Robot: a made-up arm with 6 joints. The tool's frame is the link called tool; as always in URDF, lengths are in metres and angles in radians. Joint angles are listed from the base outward. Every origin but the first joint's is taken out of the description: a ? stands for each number. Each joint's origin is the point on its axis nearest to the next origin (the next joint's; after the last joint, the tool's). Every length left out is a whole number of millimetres.
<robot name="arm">
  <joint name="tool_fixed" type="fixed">
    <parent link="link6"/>
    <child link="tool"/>
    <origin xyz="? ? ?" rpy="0 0 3.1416"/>
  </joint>
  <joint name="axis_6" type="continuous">
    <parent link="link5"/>
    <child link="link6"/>
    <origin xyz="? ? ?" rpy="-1.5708 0 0"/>
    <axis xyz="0 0 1"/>
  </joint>
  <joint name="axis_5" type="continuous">
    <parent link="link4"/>
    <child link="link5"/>
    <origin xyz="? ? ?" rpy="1.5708 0 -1.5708"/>
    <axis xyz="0 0 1"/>
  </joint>
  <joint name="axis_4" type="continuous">
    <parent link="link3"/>
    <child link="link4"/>
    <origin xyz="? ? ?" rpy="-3.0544 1.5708 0"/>
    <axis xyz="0 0 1"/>
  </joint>
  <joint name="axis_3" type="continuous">
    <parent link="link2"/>
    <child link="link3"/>
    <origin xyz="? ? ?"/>
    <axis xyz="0 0 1"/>
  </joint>
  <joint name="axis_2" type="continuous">
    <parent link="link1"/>
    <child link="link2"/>
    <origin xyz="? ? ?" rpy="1.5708 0 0"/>
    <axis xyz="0 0 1"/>
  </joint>
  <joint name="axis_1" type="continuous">
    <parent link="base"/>
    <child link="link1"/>
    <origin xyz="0 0 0.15" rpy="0 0 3.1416"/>
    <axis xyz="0 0 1"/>
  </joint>
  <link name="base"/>
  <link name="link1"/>
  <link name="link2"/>
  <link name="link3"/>
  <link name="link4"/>
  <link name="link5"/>
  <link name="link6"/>
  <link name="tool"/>
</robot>
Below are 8 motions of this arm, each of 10 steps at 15 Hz.
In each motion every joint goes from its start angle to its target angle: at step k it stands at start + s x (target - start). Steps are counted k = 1, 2, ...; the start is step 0. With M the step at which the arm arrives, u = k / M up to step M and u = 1 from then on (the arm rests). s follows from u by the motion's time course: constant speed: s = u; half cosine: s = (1 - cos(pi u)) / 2; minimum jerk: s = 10 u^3 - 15 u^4 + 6 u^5.
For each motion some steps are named. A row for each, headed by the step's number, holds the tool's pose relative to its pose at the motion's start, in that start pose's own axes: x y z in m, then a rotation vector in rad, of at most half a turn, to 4 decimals.
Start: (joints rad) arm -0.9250 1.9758 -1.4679 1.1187 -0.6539 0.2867
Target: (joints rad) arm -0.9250 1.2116 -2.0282 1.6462 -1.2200 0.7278
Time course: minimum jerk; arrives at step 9
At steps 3, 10:
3: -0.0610 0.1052 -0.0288 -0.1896 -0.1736 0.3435
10: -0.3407 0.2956 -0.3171 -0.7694 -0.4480 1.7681

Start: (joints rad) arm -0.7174 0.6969 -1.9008 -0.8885 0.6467 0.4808
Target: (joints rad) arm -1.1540 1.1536 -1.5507 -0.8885 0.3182 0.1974
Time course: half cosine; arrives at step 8
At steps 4, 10:
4: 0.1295 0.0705 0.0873 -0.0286 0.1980 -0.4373
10: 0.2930 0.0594 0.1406 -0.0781 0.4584 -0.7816

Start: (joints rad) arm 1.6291 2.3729 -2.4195 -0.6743 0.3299 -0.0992
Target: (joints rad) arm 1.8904 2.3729 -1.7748 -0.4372 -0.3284 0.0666
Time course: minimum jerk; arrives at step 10
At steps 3, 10:
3: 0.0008 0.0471 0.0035 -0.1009 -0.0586 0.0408
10: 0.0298 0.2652 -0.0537 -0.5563 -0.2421 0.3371

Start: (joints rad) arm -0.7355 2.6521 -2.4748 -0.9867 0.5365 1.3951
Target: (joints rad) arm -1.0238 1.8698 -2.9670 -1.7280 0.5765 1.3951
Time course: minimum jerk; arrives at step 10
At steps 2, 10:
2: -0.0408 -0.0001 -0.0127 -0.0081 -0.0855 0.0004
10: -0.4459 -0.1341 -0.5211 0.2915 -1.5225 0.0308

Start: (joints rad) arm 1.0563 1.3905 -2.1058 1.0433 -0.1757 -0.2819
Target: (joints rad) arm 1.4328 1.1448 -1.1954 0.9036 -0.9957 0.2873
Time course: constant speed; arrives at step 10
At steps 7, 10:
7: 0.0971 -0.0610 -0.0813 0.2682 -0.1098 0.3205
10: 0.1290 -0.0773 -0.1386 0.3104 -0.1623 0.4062

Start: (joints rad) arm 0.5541 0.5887 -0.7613 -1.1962 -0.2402 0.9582
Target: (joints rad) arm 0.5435 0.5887 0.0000 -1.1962 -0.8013 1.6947
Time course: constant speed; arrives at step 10
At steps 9, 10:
9: 0.2045 0.1072 -0.0841 -0.3874 0.4894 0.9424
10: 0.2207 0.1189 -0.1021 -0.4069 0.5555 1.0597

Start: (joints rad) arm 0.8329 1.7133 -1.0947 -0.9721 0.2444 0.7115
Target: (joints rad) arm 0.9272 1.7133 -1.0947 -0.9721 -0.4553 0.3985
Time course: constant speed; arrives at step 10
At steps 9, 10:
9: -0.0493 0.0719 -0.0290 -0.4123 -0.5586 -0.3111
10: -0.0536 0.0792 -0.0349 -0.4503 -0.6274 -0.3411

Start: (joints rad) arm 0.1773 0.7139 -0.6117 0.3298 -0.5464 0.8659
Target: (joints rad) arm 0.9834 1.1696 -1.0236 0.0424 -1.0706 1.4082
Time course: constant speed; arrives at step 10
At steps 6, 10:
6: 0.1028 0.0887 0.0208 -0.3892 0.3212 0.4793
10: 0.1709 0.1582 -0.0110 -0.6123 0.5820 0.8726

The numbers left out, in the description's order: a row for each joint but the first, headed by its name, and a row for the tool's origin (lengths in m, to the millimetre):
tool: 0 0 0
axis_6: 0 0.097 0
axis_5: 0 0 0
axis_4: -0.297 0.052 0
axis_3: 0.257 0.035 0
axis_2: 0 0 0

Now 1 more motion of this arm.
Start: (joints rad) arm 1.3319 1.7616 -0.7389 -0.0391 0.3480 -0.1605
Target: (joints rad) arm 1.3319 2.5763 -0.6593 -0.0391 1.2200 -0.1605
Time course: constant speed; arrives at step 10
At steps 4, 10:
4: 0.1047 0.0206 0.0628 -0.1250 0.6952 -0.0071
10: 0.2439 0.0472 0.0560 -0.3091 1.7385 -0.0273

